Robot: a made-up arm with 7 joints.
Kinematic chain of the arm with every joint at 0, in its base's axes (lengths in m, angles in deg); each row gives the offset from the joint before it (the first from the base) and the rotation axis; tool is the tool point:
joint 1: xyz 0 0 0.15 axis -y
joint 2: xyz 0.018 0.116 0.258 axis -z
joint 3: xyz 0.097 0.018 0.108 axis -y
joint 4: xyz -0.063 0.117 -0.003 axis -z
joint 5: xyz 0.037 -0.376 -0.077 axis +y
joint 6: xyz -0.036 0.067 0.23 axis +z
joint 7: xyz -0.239 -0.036 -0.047 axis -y
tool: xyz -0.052 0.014 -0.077
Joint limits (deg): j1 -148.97..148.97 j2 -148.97..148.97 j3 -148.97..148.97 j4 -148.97..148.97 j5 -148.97..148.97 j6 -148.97..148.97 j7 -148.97..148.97
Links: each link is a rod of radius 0.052 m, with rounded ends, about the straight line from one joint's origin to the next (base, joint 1, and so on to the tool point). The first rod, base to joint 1, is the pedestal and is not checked.
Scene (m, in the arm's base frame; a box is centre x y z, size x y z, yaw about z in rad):
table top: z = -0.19
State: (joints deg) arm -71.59 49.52 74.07 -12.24 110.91 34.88 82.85
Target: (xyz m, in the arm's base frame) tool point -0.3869 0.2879 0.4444
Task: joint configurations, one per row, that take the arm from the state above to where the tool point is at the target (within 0.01 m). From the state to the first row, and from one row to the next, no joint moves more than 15 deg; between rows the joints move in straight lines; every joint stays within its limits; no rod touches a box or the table.
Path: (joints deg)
1: -57.88 61.70 73.66 -7.95 109.46 37.63 76.83
2: -44.17 73.87 73.25 -3.65 108.01 40.37 70.82
3: -30.46 86.05 72.85 0.64 106.56 43.12 64.80
4: -16.75 98.23 72.44 4.93 105.11 45.86 58.79
5: -3.04 110.41 72.03 9.23 103.65 48.61 52.77
6: 10.67 122.58 71.62 13.52 102.20 51.36 46.76

